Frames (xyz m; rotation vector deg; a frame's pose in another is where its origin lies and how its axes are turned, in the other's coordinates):
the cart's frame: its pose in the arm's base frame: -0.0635 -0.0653 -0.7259 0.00 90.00 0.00
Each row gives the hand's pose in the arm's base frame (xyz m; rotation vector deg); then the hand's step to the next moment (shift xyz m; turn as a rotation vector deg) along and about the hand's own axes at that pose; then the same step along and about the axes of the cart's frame.
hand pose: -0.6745 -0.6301 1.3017 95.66 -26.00 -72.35
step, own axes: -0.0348 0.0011 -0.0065 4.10 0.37 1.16
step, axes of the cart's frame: -0.0194 0.0286 -0.0077 1.86 -3.79 0.68
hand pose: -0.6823 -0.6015 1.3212 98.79 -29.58 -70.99
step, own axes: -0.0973 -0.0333 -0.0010 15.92 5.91 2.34
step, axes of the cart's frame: -0.0214 0.0904 -0.0442 3.26 -15.96 5.35
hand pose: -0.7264 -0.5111 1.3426 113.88 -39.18 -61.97
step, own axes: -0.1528 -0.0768 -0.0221 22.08 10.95 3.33
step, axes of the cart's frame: -0.0148 0.1644 -0.0497 2.30 -23.73 7.08
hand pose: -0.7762 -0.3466 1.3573 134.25 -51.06 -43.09
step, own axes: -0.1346 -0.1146 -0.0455 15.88 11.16 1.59
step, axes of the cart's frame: -0.0017 0.1824 -0.0065 -0.99 -18.98 4.22
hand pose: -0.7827 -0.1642 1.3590 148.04 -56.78 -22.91
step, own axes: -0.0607 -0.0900 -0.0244 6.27 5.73 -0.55
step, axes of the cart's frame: 0.0068 0.1095 0.0185 -2.00 -8.17 1.33
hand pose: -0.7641 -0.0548 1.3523 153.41 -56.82 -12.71
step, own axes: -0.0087 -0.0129 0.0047 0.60 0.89 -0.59
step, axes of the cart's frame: 0.0080 0.0141 0.0003 -0.81 -0.92 0.05
